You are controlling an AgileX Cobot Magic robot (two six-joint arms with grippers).
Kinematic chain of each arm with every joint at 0, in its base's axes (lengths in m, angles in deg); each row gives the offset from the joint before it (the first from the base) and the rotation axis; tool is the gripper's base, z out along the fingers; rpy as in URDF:
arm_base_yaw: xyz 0 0 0.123 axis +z
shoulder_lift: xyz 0 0 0 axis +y
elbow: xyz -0.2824 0 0.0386 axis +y
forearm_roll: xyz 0.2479 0 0.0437 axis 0.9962 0 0.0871
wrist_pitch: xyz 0 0 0 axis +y
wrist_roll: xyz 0.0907 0 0.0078 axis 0.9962 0 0.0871
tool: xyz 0 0 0 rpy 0 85 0
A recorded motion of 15 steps. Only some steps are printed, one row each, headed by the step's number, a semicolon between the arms.
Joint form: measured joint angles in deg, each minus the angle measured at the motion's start. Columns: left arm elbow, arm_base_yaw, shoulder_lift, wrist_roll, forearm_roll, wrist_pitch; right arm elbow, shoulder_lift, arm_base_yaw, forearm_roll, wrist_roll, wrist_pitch.
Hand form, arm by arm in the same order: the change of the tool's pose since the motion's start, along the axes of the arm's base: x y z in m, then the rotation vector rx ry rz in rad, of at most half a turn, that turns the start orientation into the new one. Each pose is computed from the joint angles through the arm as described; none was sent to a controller.
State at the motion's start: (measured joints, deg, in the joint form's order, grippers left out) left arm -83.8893 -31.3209 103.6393 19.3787 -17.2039 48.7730; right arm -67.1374 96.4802 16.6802 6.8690 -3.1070 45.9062
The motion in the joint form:
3: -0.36 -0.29 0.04 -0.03 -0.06 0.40; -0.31 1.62 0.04 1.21 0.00 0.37
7: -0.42 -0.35 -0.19 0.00 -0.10 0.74; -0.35 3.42 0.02 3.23 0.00 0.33
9: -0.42 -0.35 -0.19 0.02 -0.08 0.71; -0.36 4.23 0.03 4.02 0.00 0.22
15: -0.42 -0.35 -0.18 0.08 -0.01 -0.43; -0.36 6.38 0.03 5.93 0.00 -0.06
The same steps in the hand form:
3: -0.0010 -0.0020 0.0013 -0.0009 0.0019 -0.0063; 0.0027 0.0026 -0.0082 0.0103 0.0336 -0.0075
7: -0.0021 -0.0019 0.0030 -0.0014 0.0028 -0.0094; 0.0053 0.0056 -0.0185 0.0319 0.0714 -0.0235
9: -0.0020 -0.0019 0.0030 -0.0012 0.0020 -0.0096; 0.0065 0.0069 -0.0231 0.0400 0.0865 -0.0300
15: -0.0004 -0.0024 0.0037 -0.0085 -0.0158 -0.0051; 0.0093 0.0099 -0.0357 0.0581 0.1260 -0.0472

